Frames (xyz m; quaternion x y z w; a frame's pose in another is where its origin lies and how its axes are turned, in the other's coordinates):
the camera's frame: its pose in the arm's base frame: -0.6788 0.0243 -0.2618 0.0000 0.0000 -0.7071 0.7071
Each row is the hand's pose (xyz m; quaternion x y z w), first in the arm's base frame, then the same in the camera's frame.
Working: the arm's base frame: its pose in the camera's frame: 0.0243 0.6788 0.2618 0.0000 0.0000 0.7071 0.7071

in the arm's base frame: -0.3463 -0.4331 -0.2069 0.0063 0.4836 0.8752 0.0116
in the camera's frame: 0.4574 0.3325 0.0549 0.3375 -0.3464 -0.6271 0.6107
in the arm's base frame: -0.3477 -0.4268 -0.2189 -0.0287 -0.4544 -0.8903 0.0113
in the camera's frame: 0.4511 0.3311 0.0429 0.3010 -0.3416 -0.6215 0.6375
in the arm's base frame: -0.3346 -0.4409 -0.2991 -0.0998 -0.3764 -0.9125 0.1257
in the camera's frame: 0.4652 0.3442 -0.0373 0.1956 -0.3367 -0.5563 0.7341
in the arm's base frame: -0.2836 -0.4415 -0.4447 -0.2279 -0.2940 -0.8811 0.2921
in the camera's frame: 0.4658 0.3952 -0.1829 0.0467 -0.3690 -0.4165 0.8296
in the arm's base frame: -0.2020 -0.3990 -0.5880 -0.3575 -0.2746 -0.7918 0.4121
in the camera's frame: 0.4233 0.4768 -0.3262 -0.0586 -0.4470 -0.2685 0.8513
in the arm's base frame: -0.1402 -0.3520 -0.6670 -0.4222 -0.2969 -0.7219 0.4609
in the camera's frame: 0.3763 0.5386 -0.4052 -0.0886 -0.5085 -0.1846 0.8364
